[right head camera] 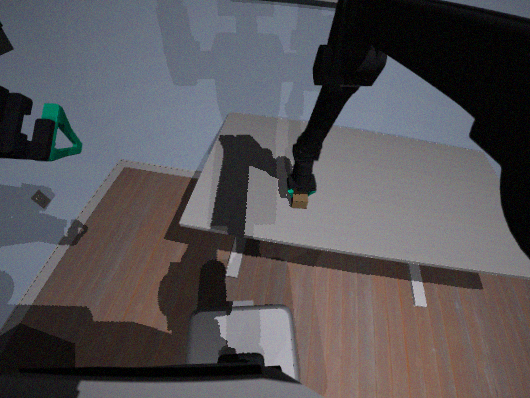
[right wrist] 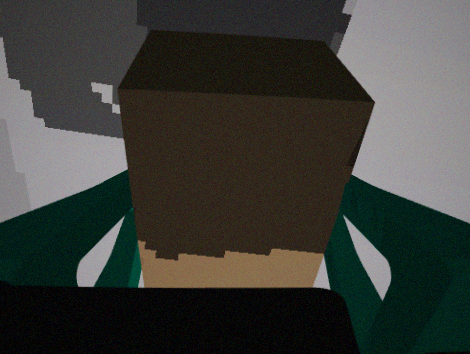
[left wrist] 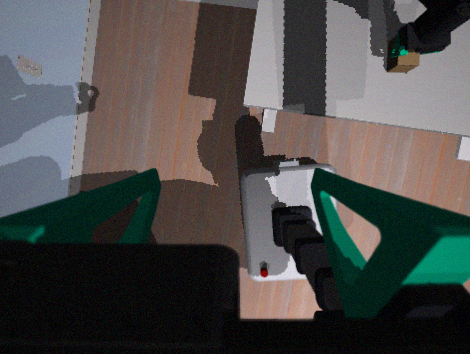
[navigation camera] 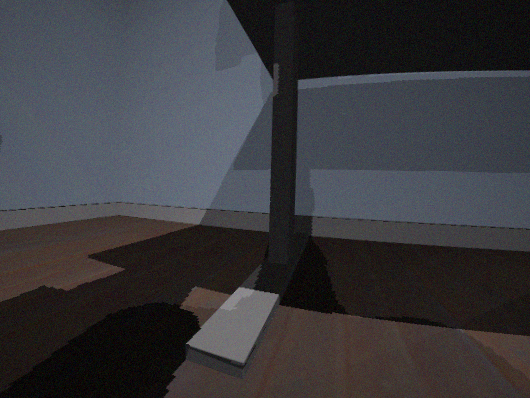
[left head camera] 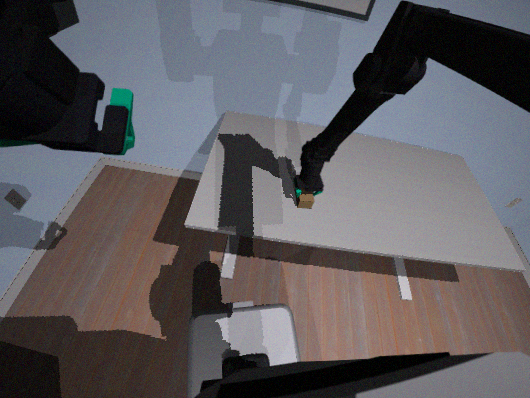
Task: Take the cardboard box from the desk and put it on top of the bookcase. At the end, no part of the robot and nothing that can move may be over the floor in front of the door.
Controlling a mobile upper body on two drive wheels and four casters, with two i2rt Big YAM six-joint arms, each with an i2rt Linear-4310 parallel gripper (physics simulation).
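Frame: origin at the left arm's base, x ahead, y left, z up, level; centimetres.
Seen in the pictures: left gripper, fingertip midpoint: point(right head camera: 51, 147) point(left wrist: 235, 177) point(left head camera: 95, 139); right gripper, fingertip midpoint: point(right head camera: 299, 196) point(right wrist: 234, 176) point(left wrist: 402, 54) point(left head camera: 304, 196).
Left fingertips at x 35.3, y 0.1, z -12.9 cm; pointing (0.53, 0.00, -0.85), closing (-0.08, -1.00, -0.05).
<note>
A point is followed by its place in that frame.
The small brown cardboard box point(left head camera: 305, 201) @[x 60.1, y -48.0, z -64.2 cm] point(right head camera: 300, 201) @[x 60.1, y -48.6, z -64.2 cm] point(left wrist: 406, 63) @[x 60.6, y -48.1, z -64.0 cm] point(right wrist: 240, 165) @[x 67.0, y -49.3, z -64.0 cm] is at the pale desk top point(left head camera: 400, 200) @[x 62.3, y -98.1, z -69.0 cm] point(right head camera: 400, 200) @[x 62.5, y -95.4, z -69.0 cm] point(left wrist: 420, 107) @[x 48.8, y -55.5, z -69.0 cm] point(right wrist: 425, 125) @[x 65.1, y -57.4, z -69.0 cm], near its front left part; whether it touches the top is hard to tell. My right gripper point(left head camera: 309, 193) @[x 64.5, y -49.2, z -66.8 cm] point(right head camera: 301, 192) @[x 64.5, y -49.2, z -66.8 cm] is shut on it, with the green fingers against two opposite sides in the right wrist view. Part of the box is in shadow. My left gripper point(left wrist: 235, 177) @[x 35.3, y 0.1, z -12.9 cm] is open and empty, away from the desk, to the left of the box in both head views. The bookcase and the door do not show.
My pale base point(left head camera: 280, 325) @[x 21.4, y -40.9, z -115.0 cm] point(right head camera: 280, 325) @[x 21.8, y -41.8, z -115.0 cm] point(left wrist: 260, 220) @[x 4.0, y -5.6, z -115.0 cm] stands in front of the desk. A desk leg point(navigation camera: 284, 150) @[x 84.7, y -22.9, z -110.4 cm] with a pale foot point(navigation camera: 235, 322) rises close ahead in the navigation view. Blue walls point(left head camera: 165, 115) @[x 142.8, y 20.9, z -82.3 cm] point(navigation camera: 100, 125) @[x 145.8, y 90.4, z -83.5 cm] stand behind and left of the desk.
</note>
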